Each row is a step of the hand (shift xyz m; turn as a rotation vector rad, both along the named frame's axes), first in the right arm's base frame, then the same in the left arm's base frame.
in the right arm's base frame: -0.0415 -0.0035 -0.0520 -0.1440 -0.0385 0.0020
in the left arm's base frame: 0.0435 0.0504 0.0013 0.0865 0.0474 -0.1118
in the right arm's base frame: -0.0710 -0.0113 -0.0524 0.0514 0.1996 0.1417
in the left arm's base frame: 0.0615 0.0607 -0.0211 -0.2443 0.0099 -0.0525
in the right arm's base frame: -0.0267 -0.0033 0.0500 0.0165 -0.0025 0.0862
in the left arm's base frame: -0.0102 -0.0192 -0.0525 -0.0448 -0.0625 -0.0423
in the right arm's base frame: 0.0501 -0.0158 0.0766 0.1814 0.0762 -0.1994
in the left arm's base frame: -0.0432 -0.0816 -0.0103 -0.0389 0.0776 0.2663
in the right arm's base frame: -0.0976 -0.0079 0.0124 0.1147 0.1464 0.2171
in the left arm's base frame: 0.0391 0.0365 -0.0829 -0.2626 -0.1005 -0.0516
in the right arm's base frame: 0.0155 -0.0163 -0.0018 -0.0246 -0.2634 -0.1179
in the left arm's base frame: 0.0076 -0.0167 0.0132 0.2730 -0.0770 0.0585
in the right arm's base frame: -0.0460 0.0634 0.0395 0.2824 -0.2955 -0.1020
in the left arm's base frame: -0.0503 0.0377 -0.0611 0.1694 -0.2602 0.2848
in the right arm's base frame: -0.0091 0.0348 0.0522 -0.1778 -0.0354 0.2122
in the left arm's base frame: -0.0483 -0.0060 -0.0406 -0.0008 -0.0623 -0.2721
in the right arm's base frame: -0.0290 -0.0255 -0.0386 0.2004 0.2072 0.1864
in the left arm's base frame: 0.0497 0.0225 0.0025 -0.3303 -0.0874 0.0335
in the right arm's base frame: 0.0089 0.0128 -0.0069 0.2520 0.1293 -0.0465
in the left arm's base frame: -0.0104 0.0076 0.0112 -0.1803 -0.0187 0.2226
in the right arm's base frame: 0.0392 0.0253 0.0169 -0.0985 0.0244 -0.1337
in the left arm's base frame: -0.0434 -0.0145 0.0192 0.0822 0.1460 0.0094
